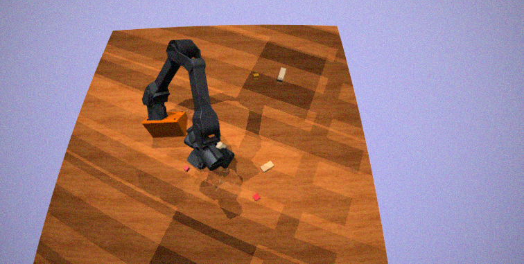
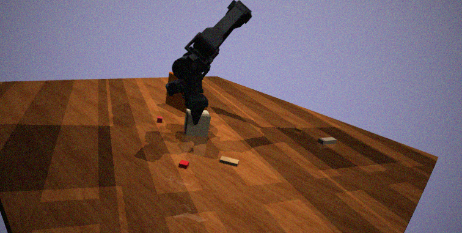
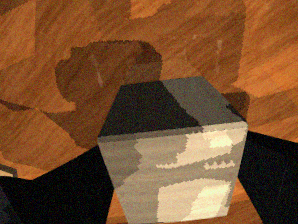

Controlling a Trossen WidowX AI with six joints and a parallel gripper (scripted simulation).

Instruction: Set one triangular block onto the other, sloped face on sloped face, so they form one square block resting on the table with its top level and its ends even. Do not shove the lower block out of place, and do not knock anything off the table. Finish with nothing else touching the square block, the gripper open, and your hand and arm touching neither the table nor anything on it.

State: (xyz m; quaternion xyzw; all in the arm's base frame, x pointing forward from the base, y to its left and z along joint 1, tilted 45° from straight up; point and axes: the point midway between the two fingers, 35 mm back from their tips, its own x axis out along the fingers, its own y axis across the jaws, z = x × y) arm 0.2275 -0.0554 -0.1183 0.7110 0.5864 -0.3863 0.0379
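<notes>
My gripper tip is 10 mm to the left of the triangular block and 10 mm below it. The rest, counted from my gripper tip: tan bar (200 mm ahead, 40 mm below, 30 mm to the right); then yellow piece (410 mm to the left, 150 mm ahead, 30 mm below).
</notes>
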